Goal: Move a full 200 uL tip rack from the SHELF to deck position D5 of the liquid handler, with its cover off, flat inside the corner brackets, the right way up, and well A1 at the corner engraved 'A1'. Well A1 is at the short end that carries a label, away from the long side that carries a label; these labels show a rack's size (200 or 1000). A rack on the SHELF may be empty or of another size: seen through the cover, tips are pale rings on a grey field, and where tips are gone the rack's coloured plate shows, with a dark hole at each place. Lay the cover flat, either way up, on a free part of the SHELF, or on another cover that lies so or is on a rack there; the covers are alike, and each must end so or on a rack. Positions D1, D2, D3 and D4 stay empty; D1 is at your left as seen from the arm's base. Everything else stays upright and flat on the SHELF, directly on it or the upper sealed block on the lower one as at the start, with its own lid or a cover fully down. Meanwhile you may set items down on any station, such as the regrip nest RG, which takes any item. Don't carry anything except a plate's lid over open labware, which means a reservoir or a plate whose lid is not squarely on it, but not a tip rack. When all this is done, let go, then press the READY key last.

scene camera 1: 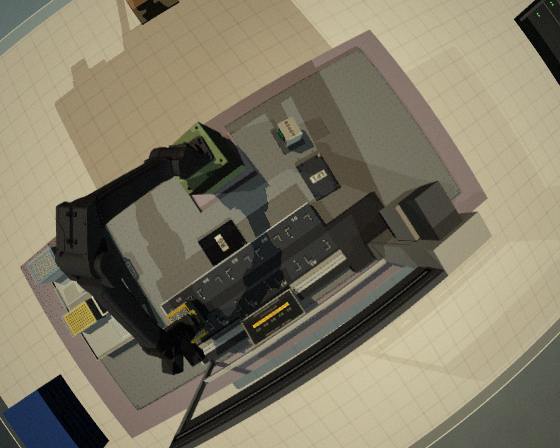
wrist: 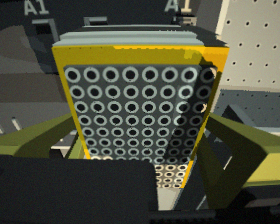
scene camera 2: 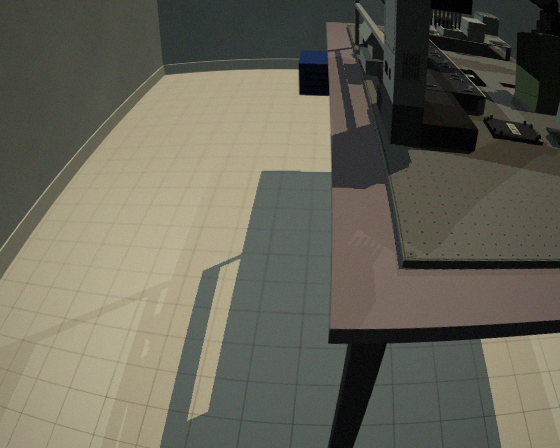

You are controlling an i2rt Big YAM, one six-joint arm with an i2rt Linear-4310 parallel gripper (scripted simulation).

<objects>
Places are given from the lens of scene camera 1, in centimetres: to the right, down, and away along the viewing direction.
shelf (scene camera 1: 101, 338): -68, 43, 105
</objects>
